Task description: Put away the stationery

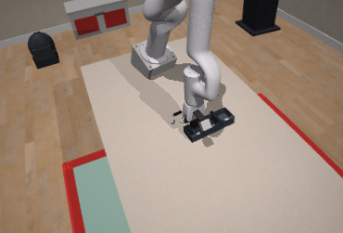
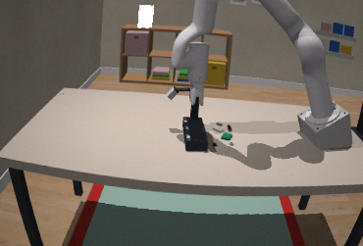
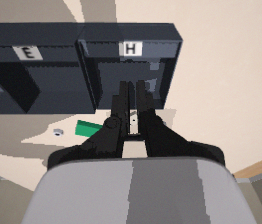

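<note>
Now: the tray 10 mm behind my hand, 90 mm to the left of it and 50 mm below it. Round my hand: white domino-like piece: 110 mm behind, 10 mm to the right, 70 mm below; then green flat piece: 150 mm behind, 60 mm to the left, 70 mm below; then grey-white piece: 120 mm behind, 70 mm to the right, 60 mm below.
</note>
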